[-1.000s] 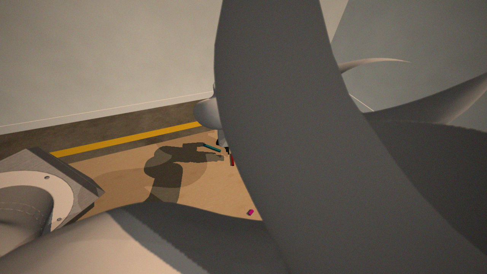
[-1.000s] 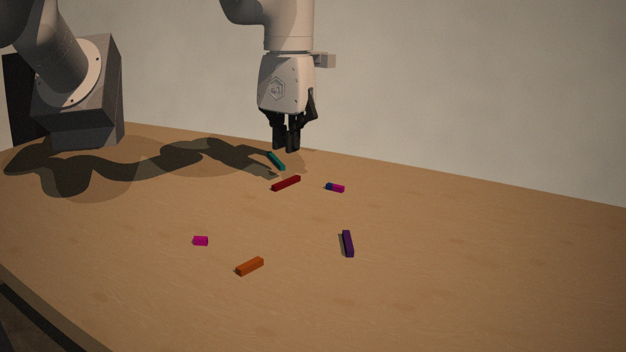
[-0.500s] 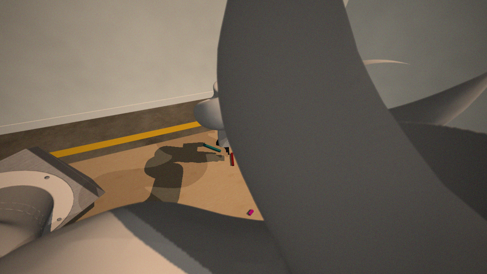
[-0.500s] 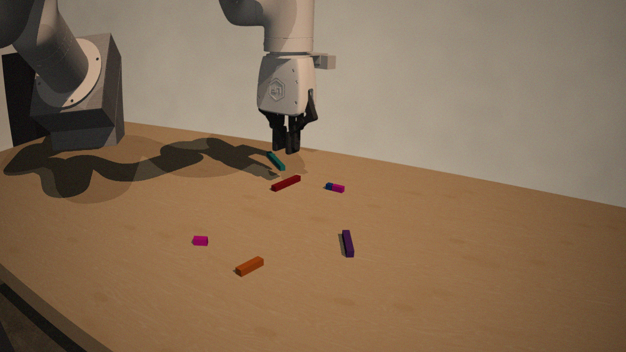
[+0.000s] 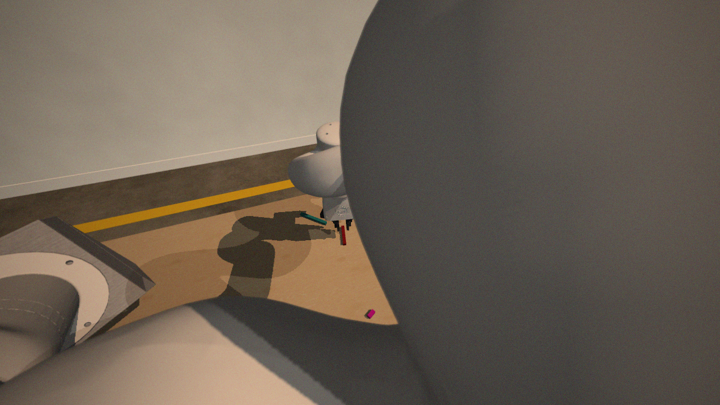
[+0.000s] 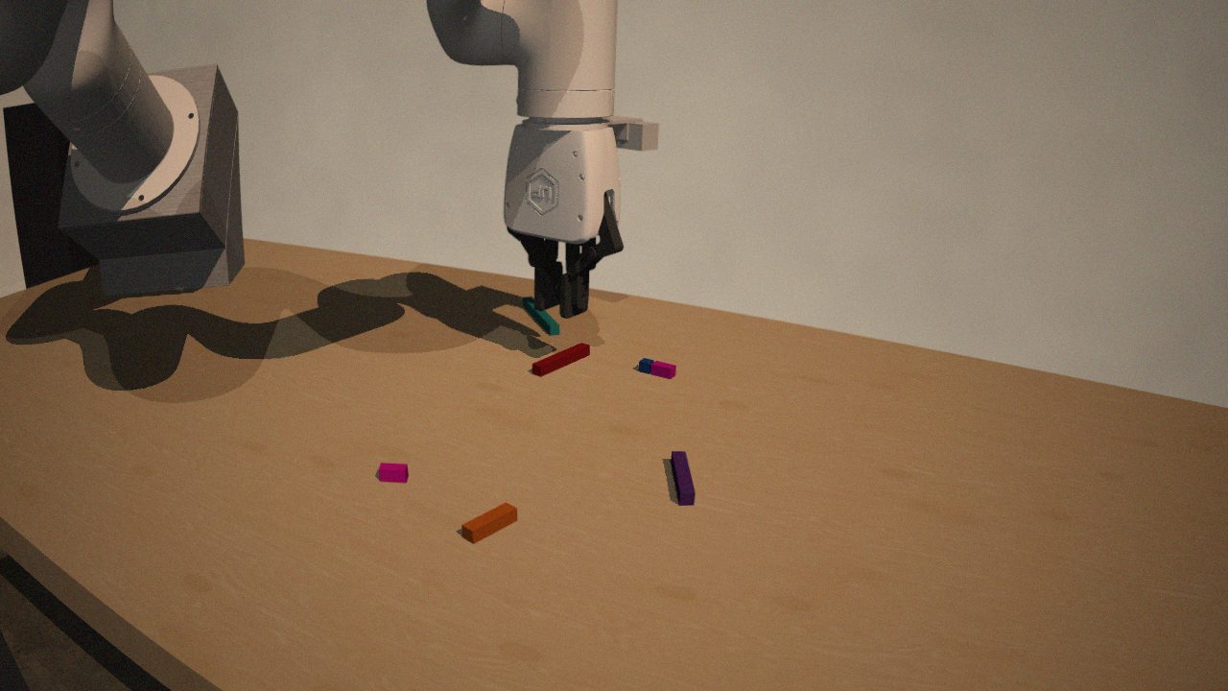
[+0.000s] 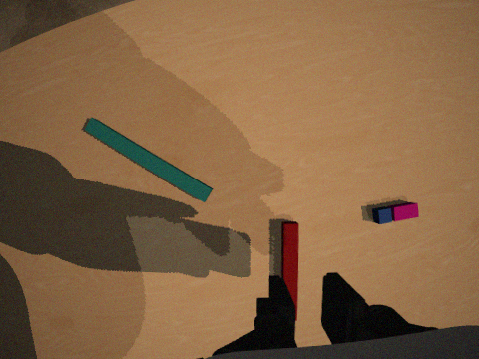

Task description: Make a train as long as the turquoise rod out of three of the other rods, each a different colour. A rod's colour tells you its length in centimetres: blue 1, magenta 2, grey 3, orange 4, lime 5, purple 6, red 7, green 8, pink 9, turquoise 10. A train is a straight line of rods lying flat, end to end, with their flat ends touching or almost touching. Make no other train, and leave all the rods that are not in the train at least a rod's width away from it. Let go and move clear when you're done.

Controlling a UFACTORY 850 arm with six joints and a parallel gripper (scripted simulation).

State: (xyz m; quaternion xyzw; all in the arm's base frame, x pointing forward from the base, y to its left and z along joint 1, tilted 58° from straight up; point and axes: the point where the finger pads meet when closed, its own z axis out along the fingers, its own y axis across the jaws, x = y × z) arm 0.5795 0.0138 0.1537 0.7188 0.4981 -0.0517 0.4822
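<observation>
Now: the red rod 70 mm below my hand. From my hand the other things lie so: purple rod (210 mm to the right, 110 mm ahead, 70 mm below); then turquoise rod (120 mm to the left, 70 mm below, 40 mm behind); then blue rod (80 mm ahead, 70 mm below, 10 mm to the right).
</observation>
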